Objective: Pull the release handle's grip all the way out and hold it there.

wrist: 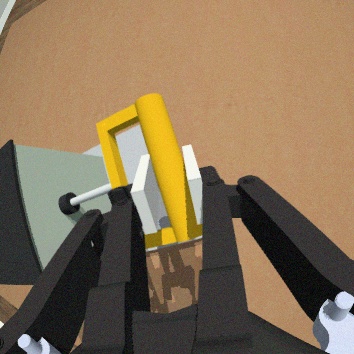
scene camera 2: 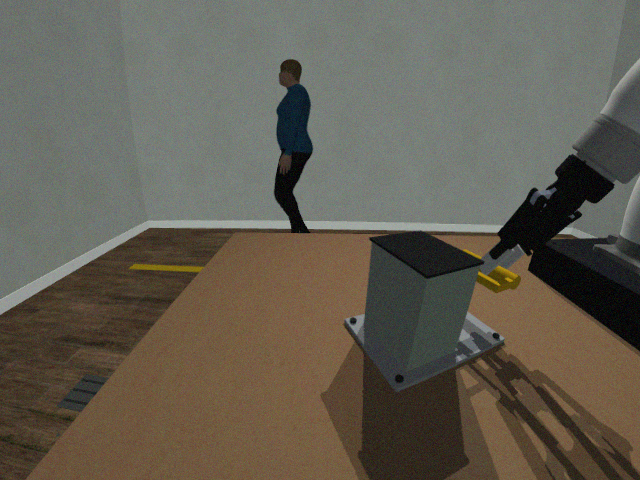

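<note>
My gripper (scene camera 2: 487, 270) is what I see through scene camera 2. The gripper appears in the wrist view (wrist: 169, 166) too, and there I also find a base plate (wrist: 131, 145).
</note>
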